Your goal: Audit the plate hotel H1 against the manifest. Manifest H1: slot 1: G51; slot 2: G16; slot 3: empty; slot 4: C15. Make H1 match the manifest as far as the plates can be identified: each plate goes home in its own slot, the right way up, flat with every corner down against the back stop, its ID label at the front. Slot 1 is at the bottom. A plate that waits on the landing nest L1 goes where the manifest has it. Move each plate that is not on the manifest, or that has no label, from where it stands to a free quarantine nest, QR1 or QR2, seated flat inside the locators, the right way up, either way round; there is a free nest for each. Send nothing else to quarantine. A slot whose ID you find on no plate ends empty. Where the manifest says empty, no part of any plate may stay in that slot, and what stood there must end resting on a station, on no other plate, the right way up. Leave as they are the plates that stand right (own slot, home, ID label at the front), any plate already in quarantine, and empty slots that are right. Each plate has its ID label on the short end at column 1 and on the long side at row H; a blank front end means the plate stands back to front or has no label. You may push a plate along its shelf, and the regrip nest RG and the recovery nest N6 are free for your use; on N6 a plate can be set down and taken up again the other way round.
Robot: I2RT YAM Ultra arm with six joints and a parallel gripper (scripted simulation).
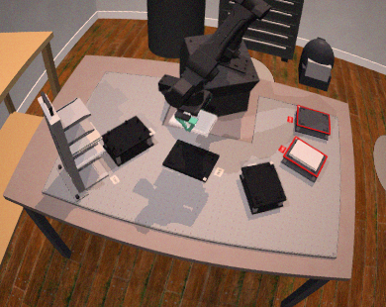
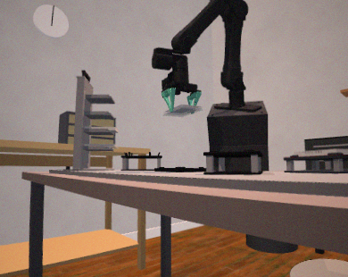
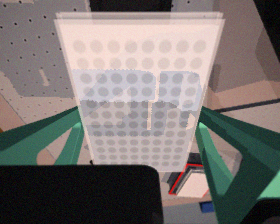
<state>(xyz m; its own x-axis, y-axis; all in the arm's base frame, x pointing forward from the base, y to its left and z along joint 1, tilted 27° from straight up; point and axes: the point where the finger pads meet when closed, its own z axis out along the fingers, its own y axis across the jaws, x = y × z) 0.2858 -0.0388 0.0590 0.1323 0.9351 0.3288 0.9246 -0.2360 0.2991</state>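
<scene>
My hand is 210 mm above the recovery nest N6 and 10 mm short of it. From my hand the other things lie so: RG label (210 mm below, 190 mm to the right, 80 mm behind); then black regrip nest (250 mm to the right, 160 mm below, 10 mm ahead); then N6 tag (210 mm below, 100 mm to the left, 20 mm ahead).
</scene>
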